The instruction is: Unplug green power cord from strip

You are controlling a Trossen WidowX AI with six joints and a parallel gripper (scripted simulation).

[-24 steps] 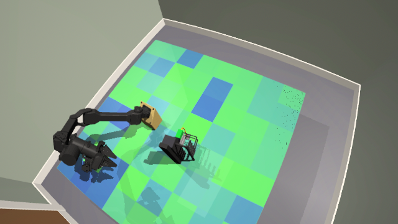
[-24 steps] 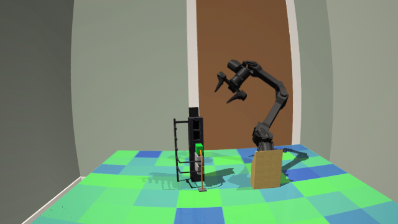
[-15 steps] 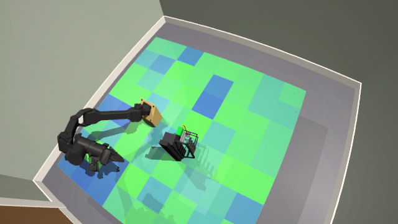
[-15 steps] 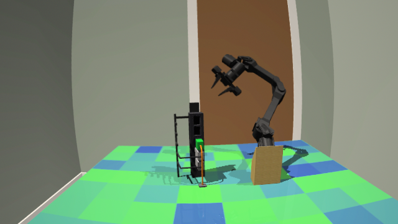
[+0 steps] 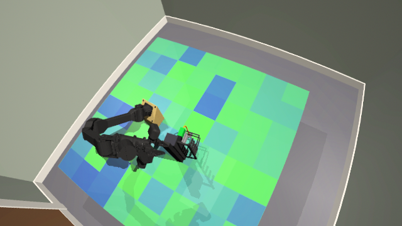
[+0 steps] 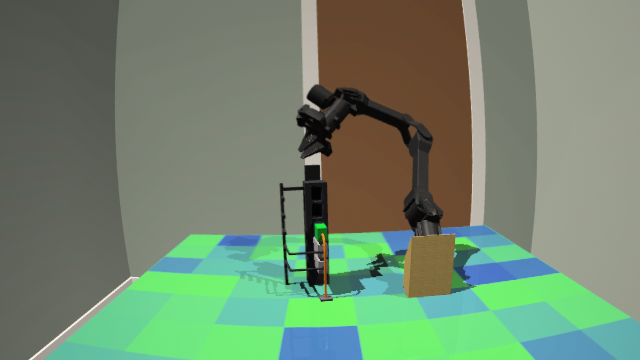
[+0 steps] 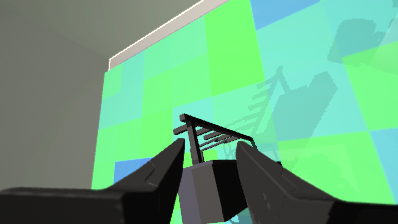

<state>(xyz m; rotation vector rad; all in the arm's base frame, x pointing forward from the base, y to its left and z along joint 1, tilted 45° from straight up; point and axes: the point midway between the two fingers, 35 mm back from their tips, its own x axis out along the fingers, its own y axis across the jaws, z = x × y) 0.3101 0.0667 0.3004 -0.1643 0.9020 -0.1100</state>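
The green plug is 5 cm behind my gripper tip, 12 cm to the left of it and 18 cm below it.
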